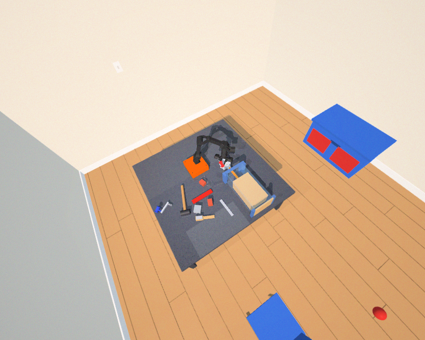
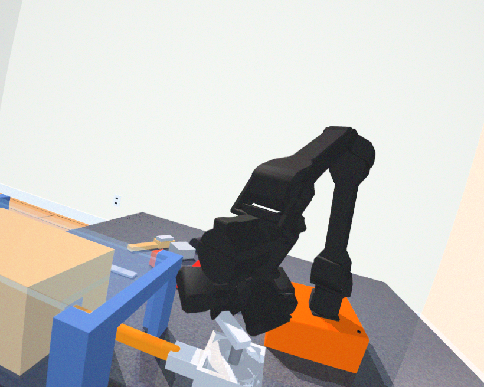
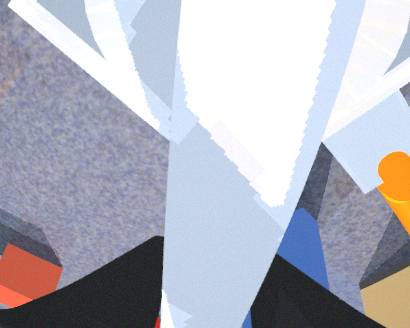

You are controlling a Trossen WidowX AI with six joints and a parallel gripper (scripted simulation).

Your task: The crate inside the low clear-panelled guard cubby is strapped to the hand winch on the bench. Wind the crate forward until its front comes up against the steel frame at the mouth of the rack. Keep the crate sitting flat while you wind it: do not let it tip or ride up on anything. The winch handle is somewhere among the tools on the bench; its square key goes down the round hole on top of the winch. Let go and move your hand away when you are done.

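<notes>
My gripper tip is 2 cm short of the red knob, 3 cm to the left of it and 5 cm below it. Also, from my gripper tip: blue frame: 12 cm ahead, 5 cm to the left, 1 cm below; white winch: 6 cm behind, 4 cm to the left, 8 cm below; winch handle: 2 cm above.
</notes>
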